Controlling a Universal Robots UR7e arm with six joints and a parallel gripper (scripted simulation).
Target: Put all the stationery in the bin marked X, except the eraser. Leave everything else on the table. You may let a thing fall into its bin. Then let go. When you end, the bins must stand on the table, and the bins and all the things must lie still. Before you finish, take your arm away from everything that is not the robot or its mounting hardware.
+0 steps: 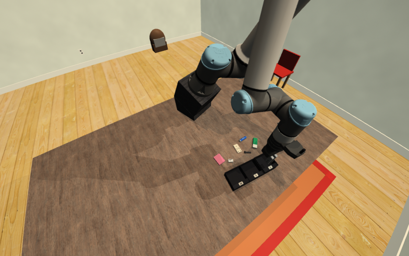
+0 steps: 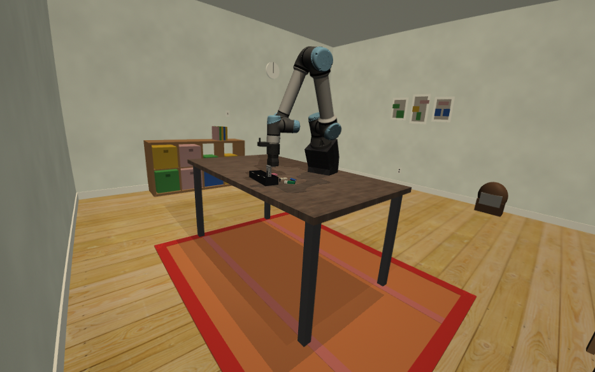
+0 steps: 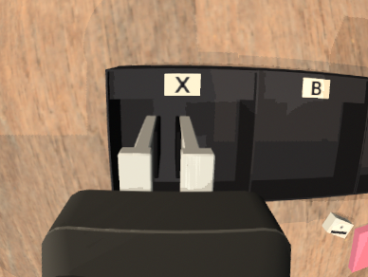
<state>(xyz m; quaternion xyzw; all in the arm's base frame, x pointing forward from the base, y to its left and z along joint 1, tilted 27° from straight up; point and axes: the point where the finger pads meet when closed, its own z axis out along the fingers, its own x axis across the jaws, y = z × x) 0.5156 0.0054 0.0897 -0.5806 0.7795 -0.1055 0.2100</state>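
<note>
The pencil sharpener lies 130 mm behind my hand, 120 mm to the right of it and 60 mm below it. Also, from my hand: white eraser (110 mm behind, 60 mm to the left, 60 mm below); black bolt (110 mm behind, 20 mm to the right, 60 mm below); black three-part bin (30 mm behind, 90 mm to the right, 40 mm below).
</note>
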